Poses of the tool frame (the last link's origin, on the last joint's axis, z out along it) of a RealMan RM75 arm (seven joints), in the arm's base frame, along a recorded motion.
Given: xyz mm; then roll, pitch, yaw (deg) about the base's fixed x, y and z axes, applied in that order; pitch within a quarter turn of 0, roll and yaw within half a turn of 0.
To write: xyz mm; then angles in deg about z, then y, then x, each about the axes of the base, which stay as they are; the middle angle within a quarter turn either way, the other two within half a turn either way. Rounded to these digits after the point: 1 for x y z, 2 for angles.
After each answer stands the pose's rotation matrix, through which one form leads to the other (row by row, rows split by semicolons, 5 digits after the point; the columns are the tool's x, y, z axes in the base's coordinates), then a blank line. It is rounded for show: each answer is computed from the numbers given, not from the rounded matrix.
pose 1, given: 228.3 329.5 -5.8 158.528 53.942 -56.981
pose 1, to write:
228.3 329.5 -5.8 62.61 -45.80 -141.78
0.32074 -0.61904 -0.71688; -0.49354 -0.75522 0.43134; -0.80842 0.21546 -0.54775

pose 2, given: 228.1 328.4 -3.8 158.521 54.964 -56.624
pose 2, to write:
228.1 328.4 -3.8 62.71 -46.46 -140.86
0.31583 -0.61215 -0.72493; -0.47941 -0.76229 0.43483; -0.81879 0.21021 -0.53422

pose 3, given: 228.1 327.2 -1.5 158.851 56.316 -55.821
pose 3, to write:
228.1 327.2 -1.5 62.67 -47.26 -139.66
0.31157 -0.60291 -0.73446; -0.45882 -0.77231 0.43934; -0.83211 0.20010 -0.51726

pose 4, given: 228.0 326.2 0.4 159.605 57.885 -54.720
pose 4, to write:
228.0 326.2 0.4 62.69 -47.99 -138.12
0.30705 -0.59469 -0.74301; -0.43398 -0.78232 0.44680; -0.84698 0.18526 -0.49829

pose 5, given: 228.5 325.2 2.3 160.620 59.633 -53.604
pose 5, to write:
228.5 325.2 2.3 63.03 -48.59 -136.14
0.29997 -0.58944 -0.75005; -0.40692 -0.79020 0.45825; -0.86280 0.16775 -0.47689

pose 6, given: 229.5 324.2 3.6 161.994 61.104 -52.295
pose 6, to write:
229.5 324.2 3.6 63.27 -48.92 -134.38
0.29554 -0.58691 -0.75379; -0.38231 -0.79576 0.46969; -0.87550 0.14937 -0.45956

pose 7, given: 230.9 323.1 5.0 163.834 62.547 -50.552
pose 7, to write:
230.9 323.1 5.0 63.39 -49.16 -132.62
0.29292 -0.58469 -0.75653; -0.35600 -0.80104 0.48125; -0.88739 0.12836 -0.44279

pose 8, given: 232.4 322.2 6.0 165.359 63.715 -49.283
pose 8, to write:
232.4 322.2 6.0 63.74 -49.24 -131.02
0.28887 -0.58550 -0.75746; -0.33564 -0.80291 0.49262; -0.89660 0.11193 -0.42846

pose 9, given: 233.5 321.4 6.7 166.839 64.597 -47.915
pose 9, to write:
233.5 321.4 6.7 63.82 -49.33 -129.87
0.28752 -0.58481 -0.75851; -0.31837 -0.80527 0.50018; -0.90331 0.09767 -0.41771

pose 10, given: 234.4 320.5 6.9 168.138 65.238 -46.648
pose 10, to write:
234.4 320.5 6.9 63.77 -49.42 -129.06
0.28753 -0.58349 -0.75952; -0.30457 -0.80755 0.50508; -0.90806 0.08610 -0.40991

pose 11, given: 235.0 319.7 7.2 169.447 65.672 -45.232
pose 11, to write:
235.0 319.7 7.2 63.44 -49.54 -128.62
0.29012 -0.58043 -0.76088; -0.29248 -0.81081 0.50700; -0.91120 0.07545 -0.40499

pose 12, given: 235.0 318.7 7.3 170.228 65.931 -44.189
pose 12, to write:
235.0 318.7 7.3 63.07 -49.77 -128.49
0.29244 -0.57579 -0.76351; -0.28427 -0.81466 0.50549; -0.91305 0.06922 -0.40192

